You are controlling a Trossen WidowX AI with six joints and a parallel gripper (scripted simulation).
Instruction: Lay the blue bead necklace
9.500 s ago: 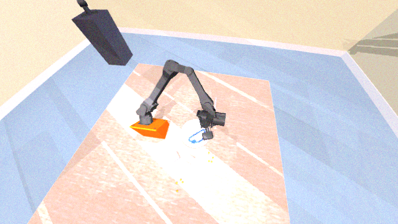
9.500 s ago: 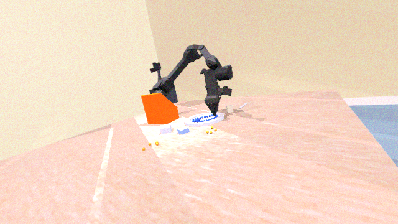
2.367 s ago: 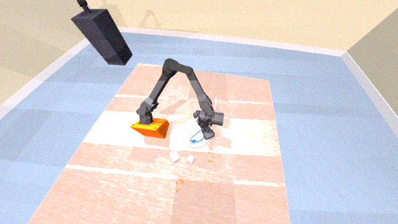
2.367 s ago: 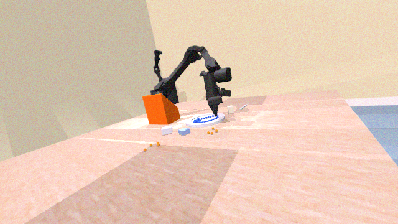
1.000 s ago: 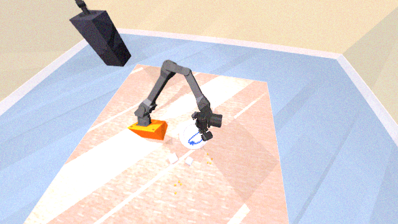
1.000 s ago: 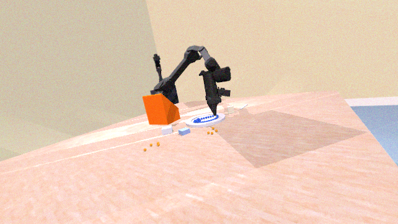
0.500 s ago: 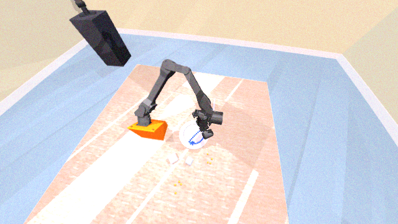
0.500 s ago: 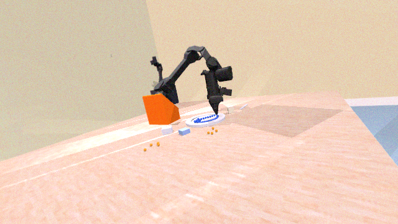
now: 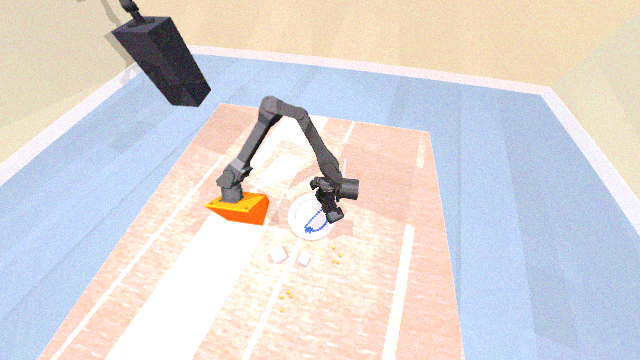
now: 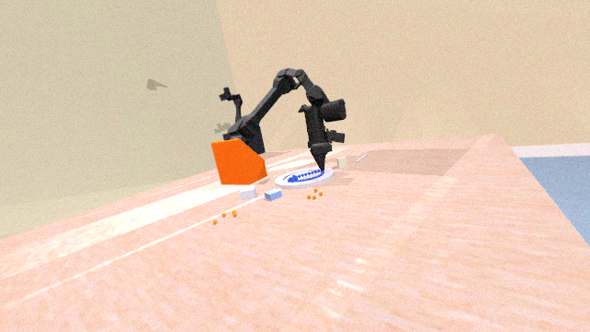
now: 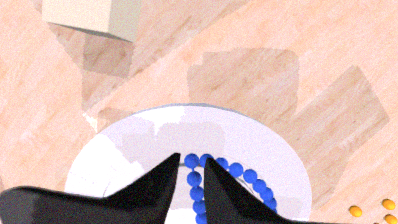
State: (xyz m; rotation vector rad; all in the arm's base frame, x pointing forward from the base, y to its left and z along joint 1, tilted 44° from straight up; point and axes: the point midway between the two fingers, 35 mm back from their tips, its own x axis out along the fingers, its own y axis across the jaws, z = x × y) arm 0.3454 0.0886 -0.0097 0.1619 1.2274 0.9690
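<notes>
Right now the round white bead board is 50 mm behind my gripper tip, 40 mm to the right of it and 10 mm below it. Round my gripper tip: white stick 70 mm ahead, 220 mm to the left, 10 mm below; light blue cube 50 mm behind, 210 mm to the right, 10 mm below; beige cube 40 mm ahead, 100 mm to the left.
</notes>
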